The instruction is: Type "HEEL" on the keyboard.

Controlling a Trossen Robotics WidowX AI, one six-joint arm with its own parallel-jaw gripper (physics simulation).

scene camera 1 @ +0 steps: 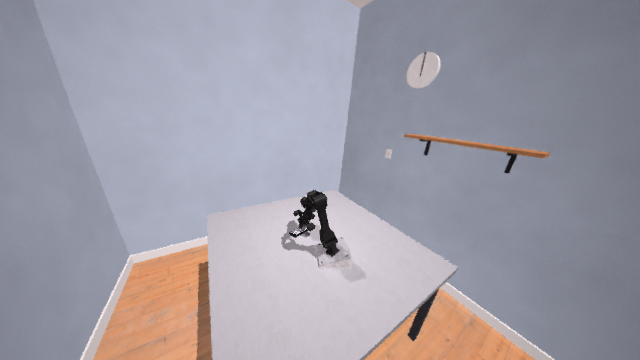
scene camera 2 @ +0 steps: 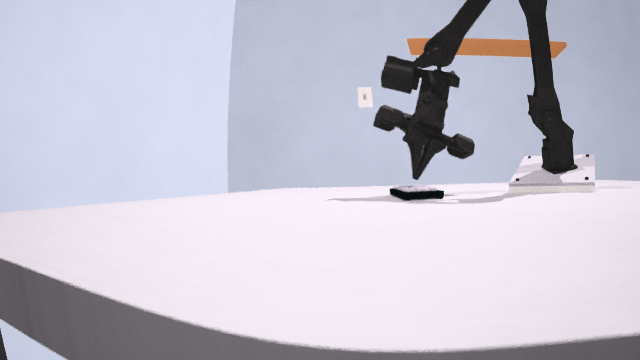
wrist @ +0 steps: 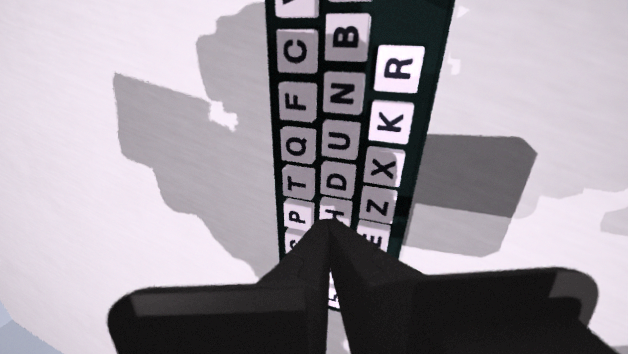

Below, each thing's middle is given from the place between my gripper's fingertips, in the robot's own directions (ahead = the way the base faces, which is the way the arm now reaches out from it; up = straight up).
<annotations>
My hand is 2 cm above the H key (wrist: 330,208). Round my hand: Z key (wrist: 377,204) (2 cm behind, 1 cm to the right, 2 cm below); then D key (wrist: 337,179) (2 cm to the right, 2 cm below); then P key (wrist: 298,214) (2 cm ahead, 1 cm to the left, 2 cm below).
</annotations>
